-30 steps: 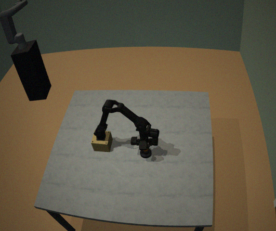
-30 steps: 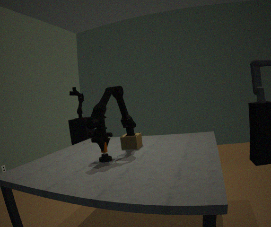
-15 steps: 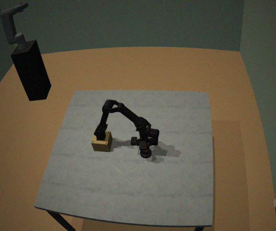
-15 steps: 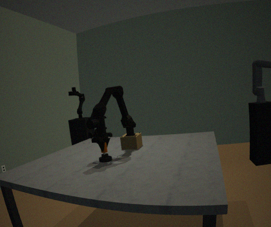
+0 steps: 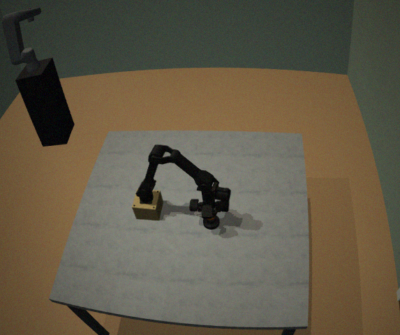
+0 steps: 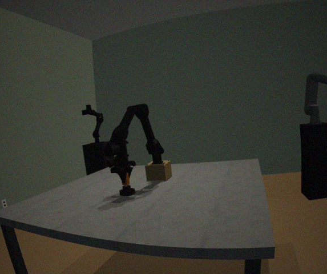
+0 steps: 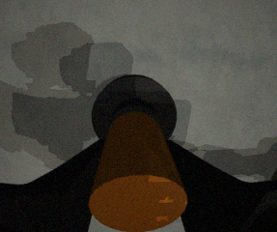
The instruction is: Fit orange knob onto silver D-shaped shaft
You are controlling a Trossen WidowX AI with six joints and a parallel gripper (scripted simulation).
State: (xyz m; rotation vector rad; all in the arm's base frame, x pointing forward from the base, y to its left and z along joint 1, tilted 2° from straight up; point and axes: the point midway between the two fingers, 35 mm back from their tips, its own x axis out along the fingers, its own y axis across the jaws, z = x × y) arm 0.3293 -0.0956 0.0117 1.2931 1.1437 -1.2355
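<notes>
Now: the round pedestal 30 mm below my gripper tip. From my gripper tip the other things lie so: orange knob (30 mm above).
</notes>
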